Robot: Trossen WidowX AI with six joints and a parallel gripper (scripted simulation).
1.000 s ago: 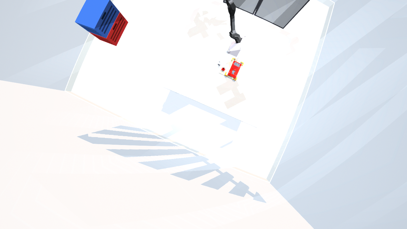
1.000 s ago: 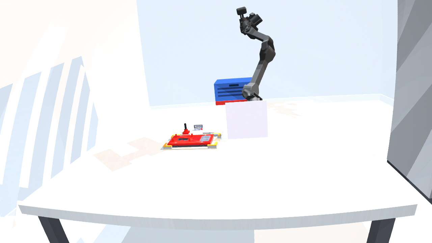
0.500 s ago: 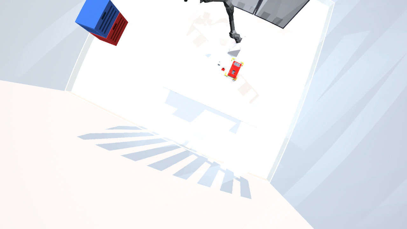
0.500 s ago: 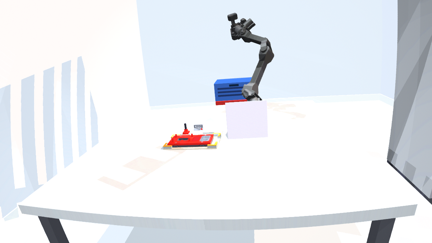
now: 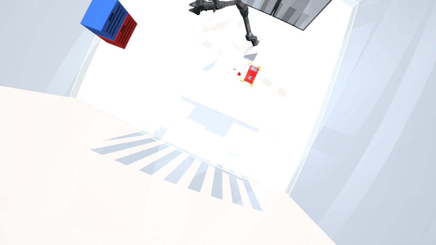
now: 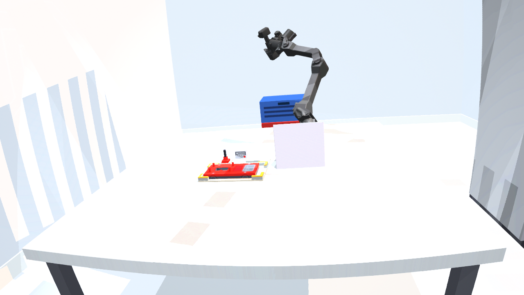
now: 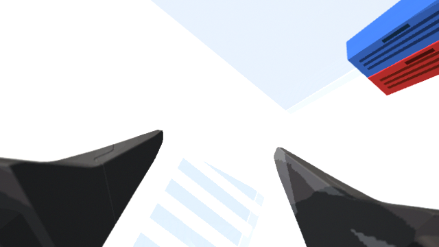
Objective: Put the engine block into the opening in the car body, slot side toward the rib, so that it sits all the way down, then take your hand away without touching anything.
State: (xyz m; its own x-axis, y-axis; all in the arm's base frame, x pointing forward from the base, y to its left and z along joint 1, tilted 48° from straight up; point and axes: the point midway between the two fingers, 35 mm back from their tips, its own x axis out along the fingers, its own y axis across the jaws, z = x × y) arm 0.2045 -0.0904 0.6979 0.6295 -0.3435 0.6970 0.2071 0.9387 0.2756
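My gripper tip is now 6 cm short of the white engine block, 50 cm to the right of it and 49 cm above it.
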